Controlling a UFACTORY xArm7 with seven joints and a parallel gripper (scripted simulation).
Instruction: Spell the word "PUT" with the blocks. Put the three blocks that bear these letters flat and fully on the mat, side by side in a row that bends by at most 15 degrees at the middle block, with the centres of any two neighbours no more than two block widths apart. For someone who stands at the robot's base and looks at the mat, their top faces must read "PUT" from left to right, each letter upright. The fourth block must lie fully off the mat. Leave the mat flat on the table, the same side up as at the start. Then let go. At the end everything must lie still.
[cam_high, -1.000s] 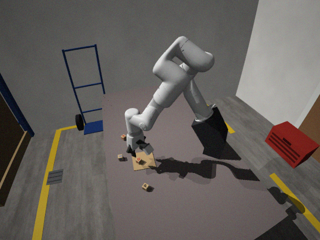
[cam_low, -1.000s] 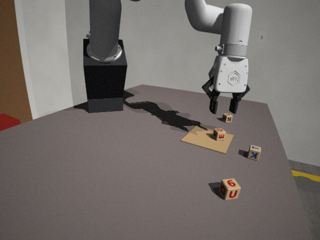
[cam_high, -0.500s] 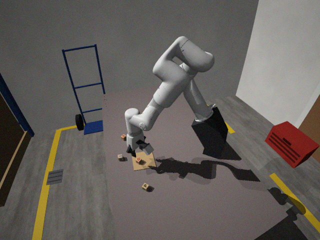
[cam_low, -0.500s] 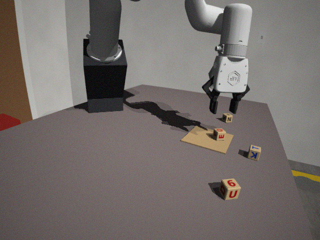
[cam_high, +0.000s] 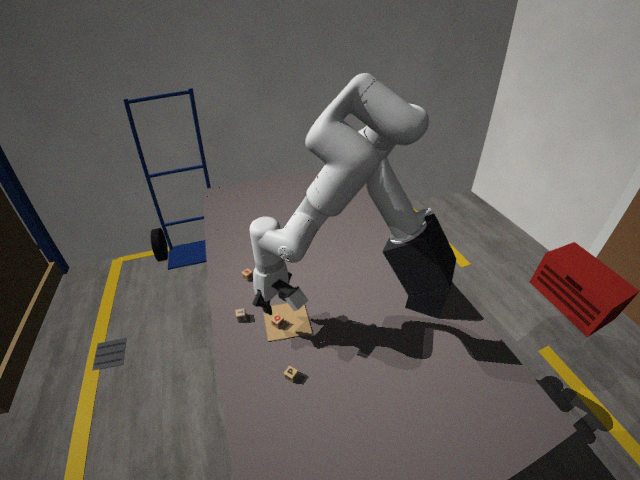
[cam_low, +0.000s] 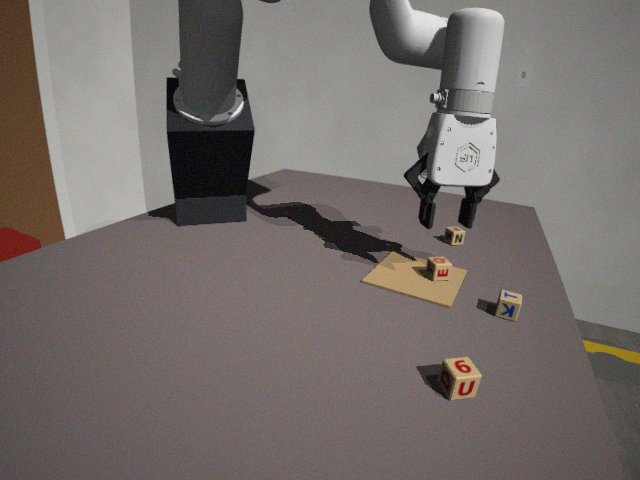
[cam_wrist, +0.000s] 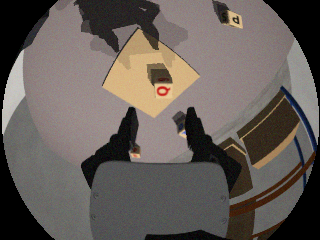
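The tan mat lies 30 mm behind my hand, 10 mm to the right of it and 110 mm below it.
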